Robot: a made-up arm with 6 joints. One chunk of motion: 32 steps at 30 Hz.
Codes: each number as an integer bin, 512 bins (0 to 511) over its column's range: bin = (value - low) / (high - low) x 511, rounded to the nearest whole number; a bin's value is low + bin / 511 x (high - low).
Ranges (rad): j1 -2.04..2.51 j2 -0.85..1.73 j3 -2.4..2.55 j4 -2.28..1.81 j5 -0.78..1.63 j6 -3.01..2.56
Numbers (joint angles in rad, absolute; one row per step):
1: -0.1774 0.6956 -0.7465 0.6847 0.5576 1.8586
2: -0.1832 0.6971 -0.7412 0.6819 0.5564 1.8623
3: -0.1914 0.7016 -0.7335 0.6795 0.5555 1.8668
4: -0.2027 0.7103 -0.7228 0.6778 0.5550 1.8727
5: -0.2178 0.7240 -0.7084 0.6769 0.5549 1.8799
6: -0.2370 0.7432 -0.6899 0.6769 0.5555 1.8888
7: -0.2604 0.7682 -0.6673 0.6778 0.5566 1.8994
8: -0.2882 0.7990 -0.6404 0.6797 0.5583 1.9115
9: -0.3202 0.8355 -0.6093 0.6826 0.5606 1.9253
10: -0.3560 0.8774 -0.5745 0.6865 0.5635 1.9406
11: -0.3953 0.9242 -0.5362 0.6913 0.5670 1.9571
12: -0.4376 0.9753 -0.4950 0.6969 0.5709 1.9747
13: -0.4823 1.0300 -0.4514 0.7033 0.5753 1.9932
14: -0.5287 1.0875 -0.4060 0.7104 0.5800 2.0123
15: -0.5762 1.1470 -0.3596 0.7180 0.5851 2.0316
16: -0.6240 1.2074 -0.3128 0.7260 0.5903 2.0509
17: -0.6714 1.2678 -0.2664 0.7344 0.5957 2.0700
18: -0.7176 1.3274 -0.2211 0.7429 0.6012 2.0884
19: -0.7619 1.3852 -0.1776 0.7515 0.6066 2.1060
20: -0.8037 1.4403 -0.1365 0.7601 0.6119 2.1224
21: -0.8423 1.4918 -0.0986 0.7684 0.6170 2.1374
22: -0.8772 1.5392 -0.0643 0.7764 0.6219 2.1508
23: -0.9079 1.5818 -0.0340 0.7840 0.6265 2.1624
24: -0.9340 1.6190 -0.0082 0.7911 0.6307 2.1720
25: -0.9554 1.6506 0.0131 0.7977 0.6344 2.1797
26: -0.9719 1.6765 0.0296 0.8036 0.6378 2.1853
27: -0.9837 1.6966 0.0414 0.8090 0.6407 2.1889
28: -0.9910 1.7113 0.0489 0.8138 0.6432 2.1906
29: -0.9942 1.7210 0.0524 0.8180 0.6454 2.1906
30: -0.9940 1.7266 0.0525 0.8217 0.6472 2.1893
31: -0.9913 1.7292 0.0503 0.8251 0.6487 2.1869
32: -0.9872 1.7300 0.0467 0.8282 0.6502 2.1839
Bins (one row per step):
1: 209 306 171 370 284 447
2: 209 306 171 370 283 447
3: 208 307 172 370 283 447
4: 206 309 173 370 283 448
5: 205 312 175 369 283 449
6: 202 316 177 369 283 449
7: 200 321 179 370 283 450
8: 197 327 182 370 284 452
9: 193 334 185 370 284 453
10: 189 342 188 371 285 454
11: 185 351 192 371 286 456
12: 180 362 197 372 286 457
13: 175 372 201 373 287 459
14: 170 384 206 374 288 461
15: 164 396 211 375 289 463
16: 159 407 215 376 291 464
17: 154 419 220 377 292 466
18: 149 431 225 378 293 468
19: 144 443 229 379 294 469
20: 139 454 234 380 295 471
21: 135 464 238 381 296 472
22: 131 473 241 382 297 473
23: 127 482 244 383 298 475
24: 124 489 247 384 299 475
25: 122 495 249 385 300 476
26: 120 500 251 385 301 477
27: 119 504 252 386 301 477
28: 118 507 253 387 302 477
29: 117 509 253 387 302 477
30: 117 510 253 388 303 477
31: 118 511 253 388 303 477
32: 118 511 253 388 303 476

